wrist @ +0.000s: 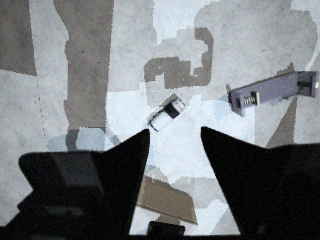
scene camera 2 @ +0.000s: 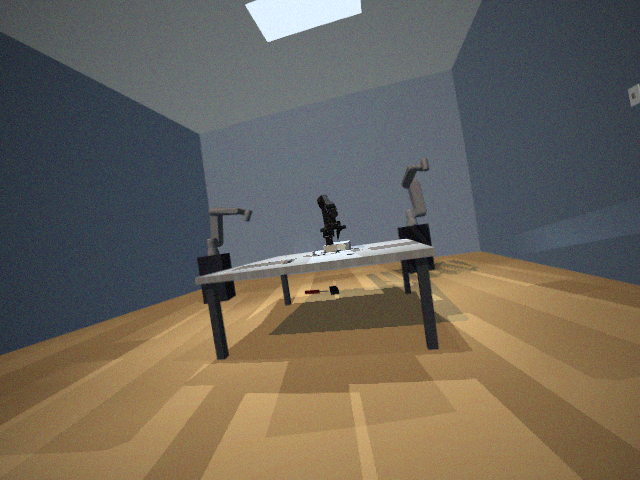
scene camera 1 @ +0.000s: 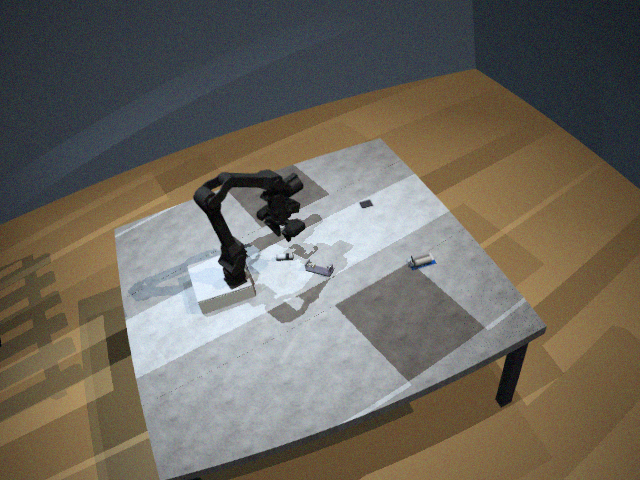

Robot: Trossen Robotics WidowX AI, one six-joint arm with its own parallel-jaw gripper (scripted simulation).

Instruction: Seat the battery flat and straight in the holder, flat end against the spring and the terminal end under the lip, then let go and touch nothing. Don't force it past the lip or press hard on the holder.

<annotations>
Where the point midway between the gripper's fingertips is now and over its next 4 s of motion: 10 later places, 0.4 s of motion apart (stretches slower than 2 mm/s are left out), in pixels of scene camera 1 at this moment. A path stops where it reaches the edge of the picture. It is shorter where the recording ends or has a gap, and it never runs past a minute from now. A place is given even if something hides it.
The gripper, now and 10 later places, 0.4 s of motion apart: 284, 238; 283, 244; 282, 247; 284, 250; 284, 254; 284, 258; 282, 250; 286, 247; 292, 247; 299, 248; 305, 249
</annotations>
